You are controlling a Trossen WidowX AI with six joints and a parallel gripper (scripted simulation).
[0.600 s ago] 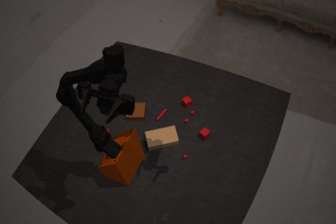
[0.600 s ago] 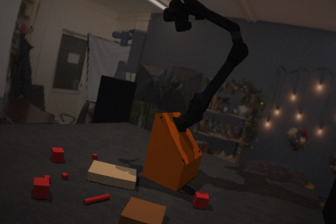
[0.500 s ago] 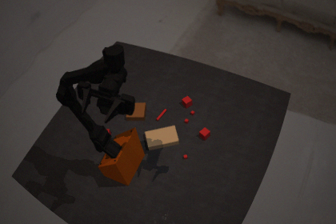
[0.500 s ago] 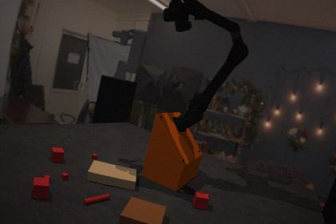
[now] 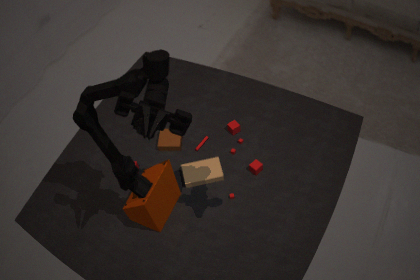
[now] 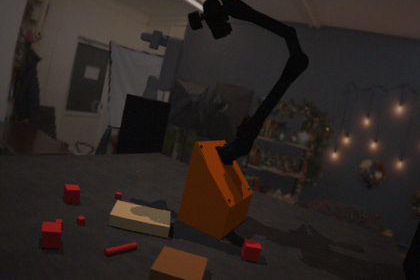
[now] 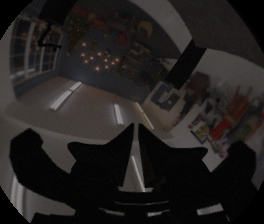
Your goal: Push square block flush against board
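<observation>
My gripper tip is now 66 cm above the thin red stick, 46 cm short of it and 19 cm to the right of it. Also, from my gripper tip: board: 65 cm below, 32 cm ahead, 11 cm to the left; square block: 65 cm below, 42 cm ahead, 32 cm to the left.
</observation>
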